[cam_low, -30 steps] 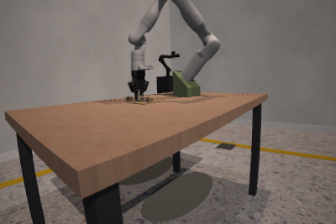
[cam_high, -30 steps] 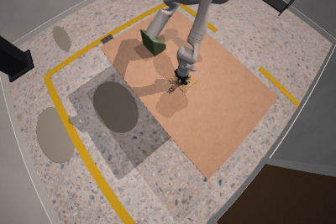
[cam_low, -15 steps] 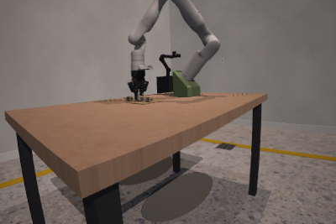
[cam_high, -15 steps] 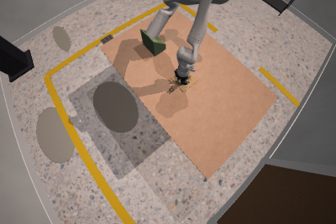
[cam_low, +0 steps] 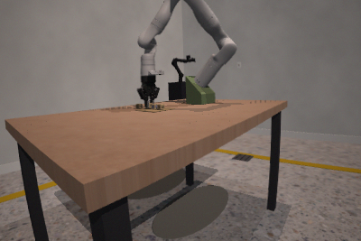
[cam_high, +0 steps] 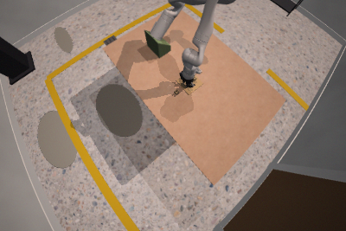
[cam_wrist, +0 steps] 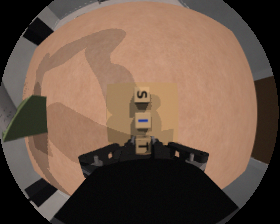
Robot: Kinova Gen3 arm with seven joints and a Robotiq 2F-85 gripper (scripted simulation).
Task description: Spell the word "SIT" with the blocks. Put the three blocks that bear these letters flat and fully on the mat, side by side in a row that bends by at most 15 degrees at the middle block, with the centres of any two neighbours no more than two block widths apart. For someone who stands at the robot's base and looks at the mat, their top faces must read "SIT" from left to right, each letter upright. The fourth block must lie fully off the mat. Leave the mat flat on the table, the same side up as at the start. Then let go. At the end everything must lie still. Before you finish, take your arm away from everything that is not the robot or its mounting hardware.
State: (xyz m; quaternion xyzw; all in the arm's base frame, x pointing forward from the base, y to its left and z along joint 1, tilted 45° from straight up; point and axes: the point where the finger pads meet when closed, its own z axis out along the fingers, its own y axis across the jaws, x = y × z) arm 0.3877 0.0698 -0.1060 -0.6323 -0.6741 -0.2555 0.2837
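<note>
Right now the tan mat is 4 cm to the left of my hand and 3 cm below it.
</note>
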